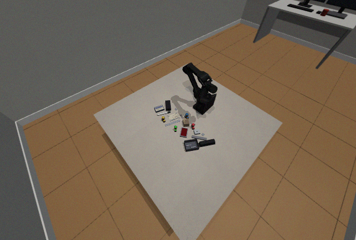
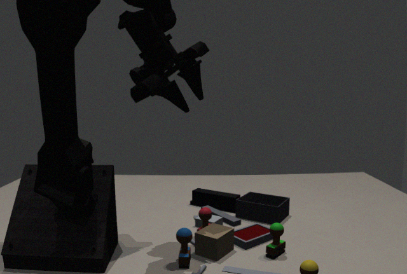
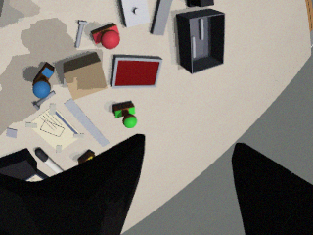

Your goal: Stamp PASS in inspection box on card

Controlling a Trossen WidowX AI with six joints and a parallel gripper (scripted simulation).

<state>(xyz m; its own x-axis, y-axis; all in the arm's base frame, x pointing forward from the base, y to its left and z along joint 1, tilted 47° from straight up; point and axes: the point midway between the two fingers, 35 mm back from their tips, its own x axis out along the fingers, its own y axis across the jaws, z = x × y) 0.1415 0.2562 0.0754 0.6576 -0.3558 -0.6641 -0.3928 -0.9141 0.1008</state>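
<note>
Right now the green-knobbed stamp is 260 mm below my gripper tip, 160 mm ahead of it and 70 mm to the right of it. Round my gripper tip: tan block 260 mm below, 70 mm to the right, 50 mm ahead; blue-knobbed stamp 260 mm below, 120 mm to the right; red ink pad 270 mm below, 120 mm ahead.
</note>
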